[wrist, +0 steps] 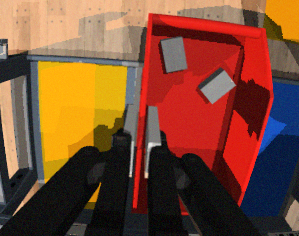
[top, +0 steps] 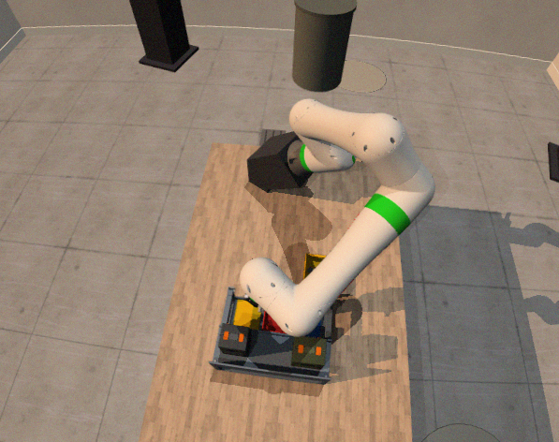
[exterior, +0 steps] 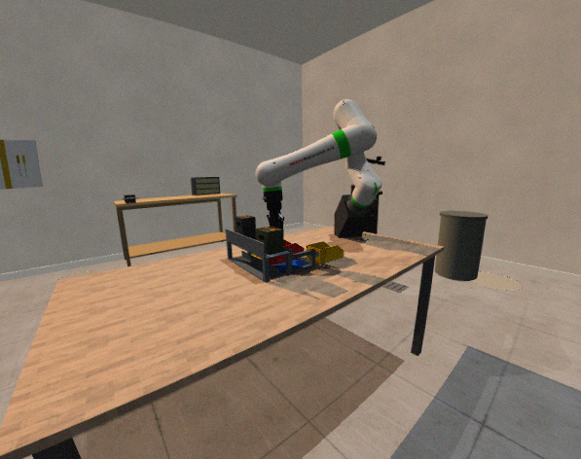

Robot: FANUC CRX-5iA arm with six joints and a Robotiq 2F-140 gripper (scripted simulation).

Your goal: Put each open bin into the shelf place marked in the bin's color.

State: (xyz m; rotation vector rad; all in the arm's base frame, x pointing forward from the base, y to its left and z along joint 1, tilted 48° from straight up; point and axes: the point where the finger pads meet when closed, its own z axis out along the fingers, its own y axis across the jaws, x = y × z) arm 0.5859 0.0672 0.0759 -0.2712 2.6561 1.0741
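Now: hand 40 mm to the right of the red bin, 40 mm above it and 20 mm past it. From my hand the other things lie so: blue-marked place 160 mm to the left, 80 mm below; then red mark 80 mm below, 60 mm to the left, 40 mm ahead; then yellow mark 80 mm below, 70 mm ahead, 50 mm to the right.
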